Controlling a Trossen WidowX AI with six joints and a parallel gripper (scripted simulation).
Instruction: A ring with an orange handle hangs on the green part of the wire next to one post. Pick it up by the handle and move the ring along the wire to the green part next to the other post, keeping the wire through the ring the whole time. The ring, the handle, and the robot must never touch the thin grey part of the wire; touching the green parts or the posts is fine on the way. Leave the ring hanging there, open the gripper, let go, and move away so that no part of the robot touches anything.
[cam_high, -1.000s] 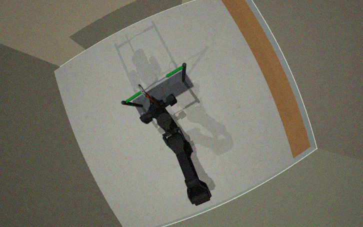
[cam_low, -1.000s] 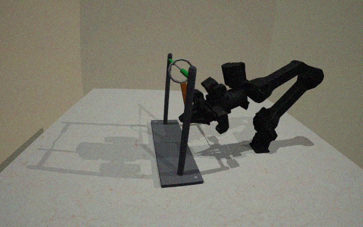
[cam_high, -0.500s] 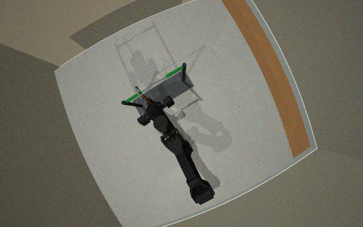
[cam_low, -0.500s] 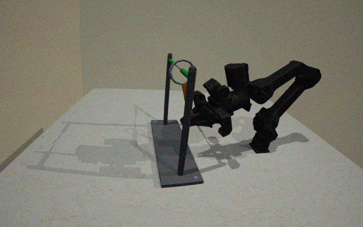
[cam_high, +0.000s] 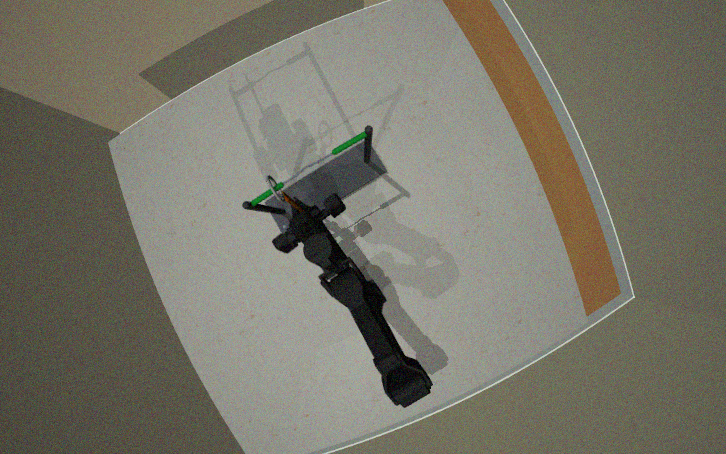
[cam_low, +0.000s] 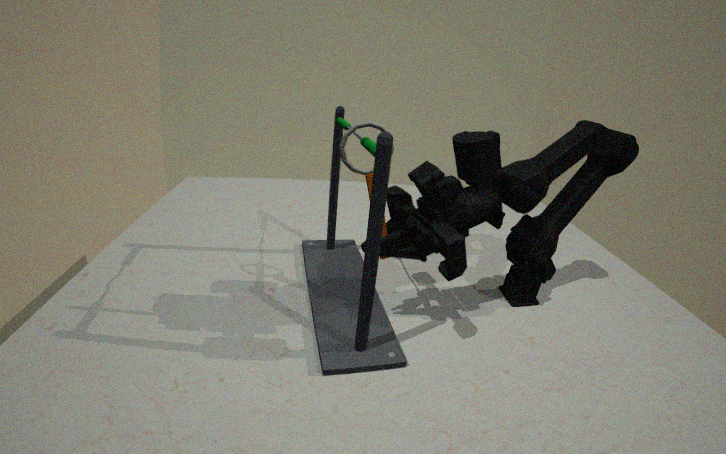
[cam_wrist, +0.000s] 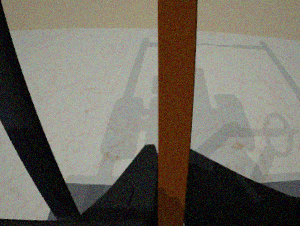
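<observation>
The ring with orange handle lies 9 cm above my gripper tip.
</observation>
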